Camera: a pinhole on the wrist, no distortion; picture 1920 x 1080 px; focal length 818.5 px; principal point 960.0 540.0 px. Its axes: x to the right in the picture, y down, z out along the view. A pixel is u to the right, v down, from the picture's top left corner.
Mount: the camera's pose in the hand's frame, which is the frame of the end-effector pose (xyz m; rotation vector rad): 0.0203 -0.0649 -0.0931 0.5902 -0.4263 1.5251
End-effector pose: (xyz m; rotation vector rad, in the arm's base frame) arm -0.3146 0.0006 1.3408 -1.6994 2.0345 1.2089
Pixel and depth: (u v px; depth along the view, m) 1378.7 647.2 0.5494
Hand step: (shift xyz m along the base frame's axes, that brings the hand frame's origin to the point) -0.0120 0.3599 -0.4118
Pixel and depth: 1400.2 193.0 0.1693
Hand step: 0.0194 -0.0146 -0.1669
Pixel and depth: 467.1 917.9 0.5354
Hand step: 0.5913 0.2451 -0.2775
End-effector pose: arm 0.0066 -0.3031 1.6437 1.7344 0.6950 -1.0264
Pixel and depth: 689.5 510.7 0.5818
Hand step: -0.4959 -0.0231 -0.3836
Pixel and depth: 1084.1 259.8 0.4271
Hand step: -0.2006 -0.1549 -0.3504
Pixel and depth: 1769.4 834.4 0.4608
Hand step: -0.2144 -0.5272 -0.0150
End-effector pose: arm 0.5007 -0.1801 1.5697 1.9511 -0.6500 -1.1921
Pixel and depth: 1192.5 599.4 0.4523
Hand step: -0.2854 -0.0013 -0.3084
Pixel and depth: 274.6 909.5 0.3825
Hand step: -0.0591 0.4069 -0.3974
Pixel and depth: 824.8 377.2 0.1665
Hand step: 0.0206 0.0524 -0.1909
